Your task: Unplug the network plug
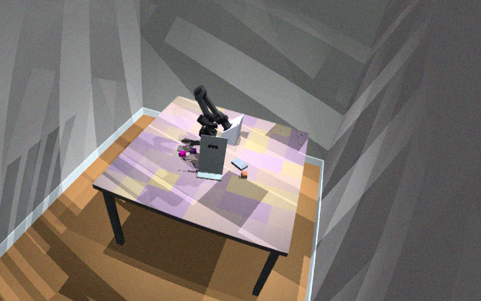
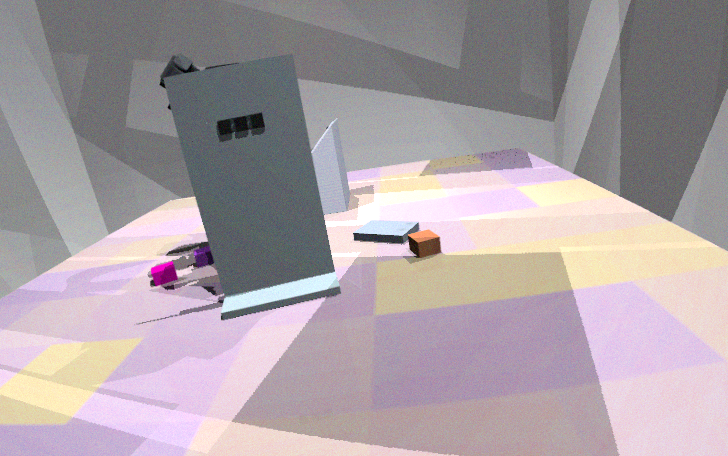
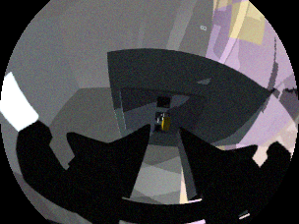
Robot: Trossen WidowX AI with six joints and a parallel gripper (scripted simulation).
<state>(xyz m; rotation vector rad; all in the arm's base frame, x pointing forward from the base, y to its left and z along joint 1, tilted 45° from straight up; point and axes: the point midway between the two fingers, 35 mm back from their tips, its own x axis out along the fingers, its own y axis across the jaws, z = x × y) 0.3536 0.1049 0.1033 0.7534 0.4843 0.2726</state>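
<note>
My gripper tip is 20 mm short of the network plug and 10 mm to the right of it. Round my gripper tip: purple cube 240 mm below, 190 mm to the right, 130 mm behind; then green mark 250 mm below, 170 mm behind, 40 mm to the right; then grey upright panel 100 mm below, 40 mm ahead, 10 mm to the left.
</note>
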